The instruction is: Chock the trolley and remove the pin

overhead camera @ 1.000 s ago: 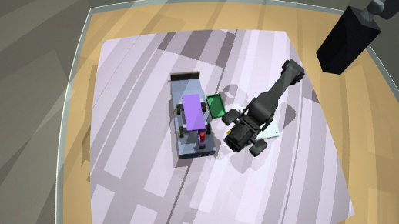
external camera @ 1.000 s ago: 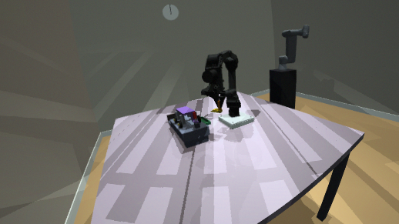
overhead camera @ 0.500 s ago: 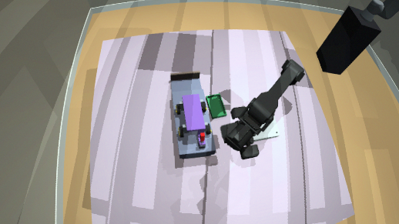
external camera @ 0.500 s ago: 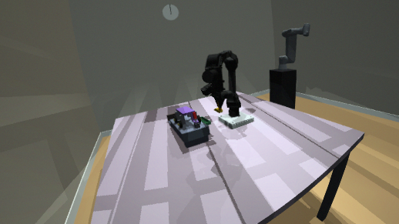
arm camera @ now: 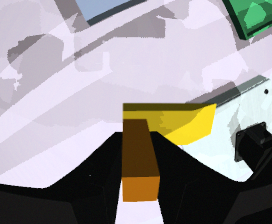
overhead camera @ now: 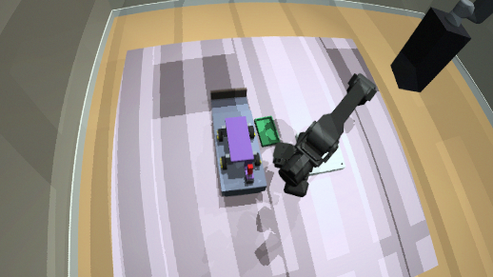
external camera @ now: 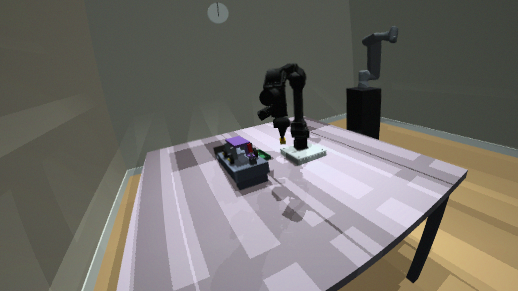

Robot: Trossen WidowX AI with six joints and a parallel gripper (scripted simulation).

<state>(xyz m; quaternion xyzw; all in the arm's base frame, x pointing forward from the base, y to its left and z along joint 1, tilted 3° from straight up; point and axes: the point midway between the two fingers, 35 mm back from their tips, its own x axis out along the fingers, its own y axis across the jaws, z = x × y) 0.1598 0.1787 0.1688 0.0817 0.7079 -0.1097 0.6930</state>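
Right now my gripper tip is 20 mm to the left of the yellow chock, 10 mm past it and 10 mm above it. Round my gripper tip: green tray (220 mm to the right, 180 mm below, 70 mm ahead); red-headed stop pin (140 mm ahead, 40 mm below, 10 mm to the right); purple trolley (180 mm ahead, 110 mm to the right, 60 mm below).
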